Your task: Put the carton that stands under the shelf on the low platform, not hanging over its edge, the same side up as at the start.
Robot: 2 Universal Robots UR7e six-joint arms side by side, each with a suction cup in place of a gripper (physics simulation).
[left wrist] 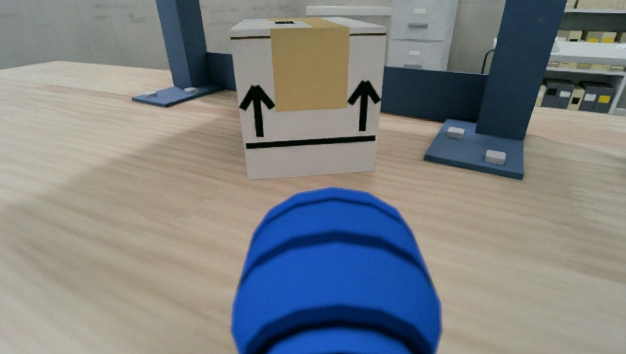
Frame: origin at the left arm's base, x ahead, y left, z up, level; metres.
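Seen in the pictures: left hand, tool point: point(332, 256).
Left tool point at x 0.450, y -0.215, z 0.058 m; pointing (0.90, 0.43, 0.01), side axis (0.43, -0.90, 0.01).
Note:
Pixels of each thing's top centre, then the offset from my left tool point to it. "spot": a spot on its surface instead.
- carton, top centre: point(299, 21) dx +0.189, dy +0.112, dz +0.042 m
- shelf, surface spot: point(517, 70) spot: dx +0.260, dy -0.052, dz +0.005 m
- shelf's left post, surface spot: point(185, 45) spot: dx +0.285, dy +0.345, dz +0.006 m
- right foot plate, surface spot: point(472, 150) spot: dx +0.217, dy -0.032, dz -0.053 m
- blue crossbar, surface spot: point(432, 92) spot: dx +0.301, dy +0.016, dz -0.030 m
The carton point(310, 125) stands upright on the table between the blue posts of the shelf point(517, 70). It is white, with tan tape over its top edge and front, two black arrows pointing up and a black line below them. Its front face is turned almost squarely to the camera. My left gripper point(334, 202), a blue suction cup, is in front of the carton and low in the view, with a strip of table showing between them. It is open and holds nothing. My right gripper does not show. The low platform does not show in this view.
The shelf's left post point(185, 45) and its foot plate stand left of the carton. The right foot plate point(472, 150) has raised bolts. A blue crossbar point(432, 92) runs behind the carton. Drawers point(420, 30) and racks with boxes are in the background.

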